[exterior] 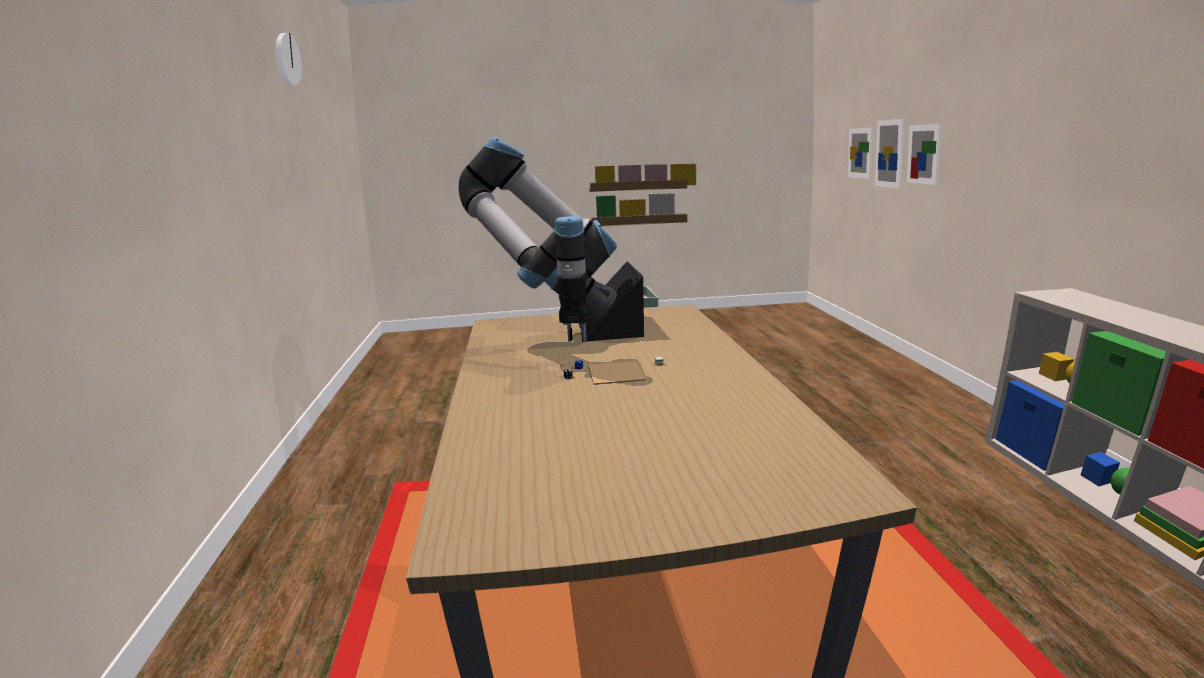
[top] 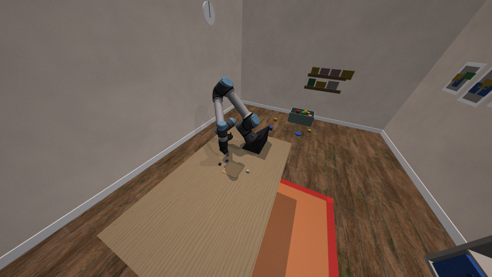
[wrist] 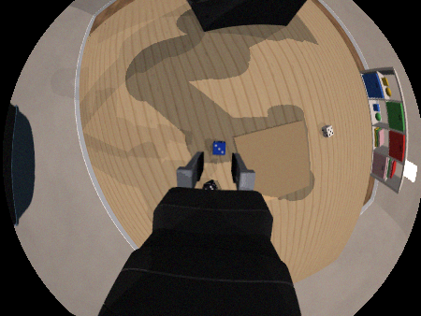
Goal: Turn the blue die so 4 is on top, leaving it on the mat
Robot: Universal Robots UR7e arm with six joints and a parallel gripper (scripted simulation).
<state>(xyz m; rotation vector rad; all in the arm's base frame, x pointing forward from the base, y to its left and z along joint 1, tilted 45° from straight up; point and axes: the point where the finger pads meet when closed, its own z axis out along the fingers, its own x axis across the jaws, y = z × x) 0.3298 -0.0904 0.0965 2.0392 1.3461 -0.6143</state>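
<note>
Right now my hand is 90 mm above the blue die. Also, from my hand: tan mat 100 mm below, 90 mm to the left, 60 mm ahead; then white die 230 mm to the left, 90 mm below, 40 mm ahead; then black die 90 mm below, 60 mm ahead, 40 mm to the right.
</note>
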